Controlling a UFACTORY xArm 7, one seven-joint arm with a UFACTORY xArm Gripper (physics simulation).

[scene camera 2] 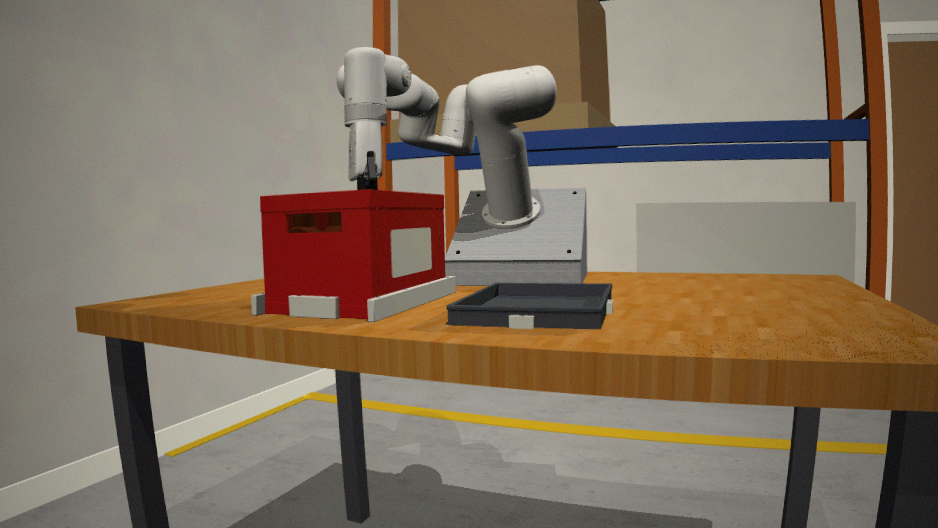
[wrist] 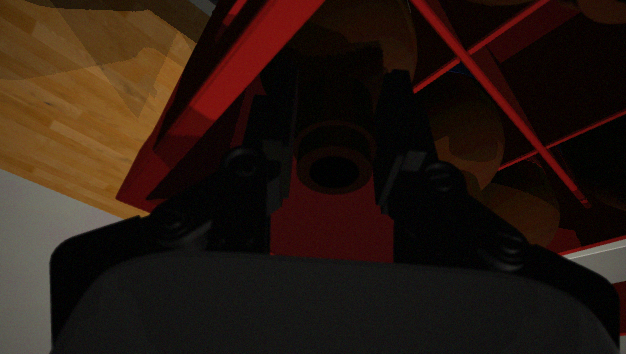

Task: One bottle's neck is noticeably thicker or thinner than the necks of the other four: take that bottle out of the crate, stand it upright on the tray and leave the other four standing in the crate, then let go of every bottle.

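Places are measured from the arm's base along level axes (x ahead, y left, z up), in centimetres.
Pixels of known places: gripper, fingertip midpoint: point(wrist: 337, 97); arm's base, link origin: point(scene camera 2: 511, 212).
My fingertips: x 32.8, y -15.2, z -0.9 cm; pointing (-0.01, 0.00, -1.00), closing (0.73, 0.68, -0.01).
Observation:
Ahead of a thing's pixels: the offset from my fingertips to its top centre. "spot": to the spot under its first point.
The red crate {dy +4.2, dx +8.7, dz +4.2 cm} point(scene camera 2: 315, 262) point(wrist: 250, 57) stands at the left of the table. My gripper point(scene camera 2: 367, 184) point(wrist: 337, 97) points down into the crate's top near one corner. It is shut on the neck of a brown bottle {dy -0.6, dx +0.6, dz +3.0 cm} point(wrist: 335, 151), with a finger against each side. The bottle stands in the crate, its round mouth facing the wrist camera. Other brown bottles {dy +0.0, dx +8.7, dz +3.0 cm} point(wrist: 470, 135) {dy +0.3, dx +18.2, dz +3.0 cm} point(wrist: 525, 212) show dimly in neighbouring compartments; their necks are hidden or too dark to compare. The dark tray {spot: dy +30.1, dx +21.6, dz -12.4 cm} point(scene camera 2: 479, 318) lies right of the crate with no bottle on it.
Red dividers {dy +4.2, dx +8.7, dz -3.9 cm} point(wrist: 505, 102) separate the crate's compartments. White rails point(scene camera 2: 413, 298) point(scene camera 2: 313, 306) edge the crate's base. White clips {spot: dy +35.6, dx +21.8, dz -12.5 cm} point(scene camera 2: 521, 321) touch the tray. The robot's grey base point(scene camera 2: 518, 245) stands behind the tray, with a blue and orange rack point(scene camera 2: 656, 134) farther back.

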